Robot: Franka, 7 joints.
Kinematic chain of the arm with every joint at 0, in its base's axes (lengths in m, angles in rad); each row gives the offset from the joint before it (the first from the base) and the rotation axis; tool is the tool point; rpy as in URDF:
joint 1: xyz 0 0 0.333 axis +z
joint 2: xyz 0 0 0 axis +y
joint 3: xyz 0 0 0.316 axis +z
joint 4: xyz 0.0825 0 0 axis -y
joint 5: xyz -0.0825 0 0.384 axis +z
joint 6: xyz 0 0 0 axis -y
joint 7: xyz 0.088 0 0 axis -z
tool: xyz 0 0 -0.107 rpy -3.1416 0 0
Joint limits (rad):
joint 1: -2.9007..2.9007
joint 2: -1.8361..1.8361
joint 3: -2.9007..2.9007
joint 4: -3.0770..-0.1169
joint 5: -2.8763..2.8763
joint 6: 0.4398..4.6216
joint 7: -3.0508..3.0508
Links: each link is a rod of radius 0.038 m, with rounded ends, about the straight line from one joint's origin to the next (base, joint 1, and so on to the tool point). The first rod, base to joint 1, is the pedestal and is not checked.
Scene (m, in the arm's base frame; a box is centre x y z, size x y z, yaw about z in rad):
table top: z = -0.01
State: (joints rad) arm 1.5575 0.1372 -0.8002 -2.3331 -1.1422 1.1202 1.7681
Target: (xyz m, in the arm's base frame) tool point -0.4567 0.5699 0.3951
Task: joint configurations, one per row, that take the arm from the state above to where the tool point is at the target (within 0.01 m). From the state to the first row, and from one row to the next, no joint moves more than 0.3 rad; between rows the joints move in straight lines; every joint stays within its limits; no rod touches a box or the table.
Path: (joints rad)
1: 1.7758 0.2613 -0.6218 -2.0938 -1.2000 1.2811 1.7681
2: 1.9940 0.3853 -0.4433 -1.8545 -1.2579 1.4419 1.7681
3: 2.2123 0.5094 -0.2649 -1.6153 -1.3157 1.6028 1.7681
4: 2.4306 0.6334 -0.0865 -1.3760 -1.3735 1.7636 1.7681

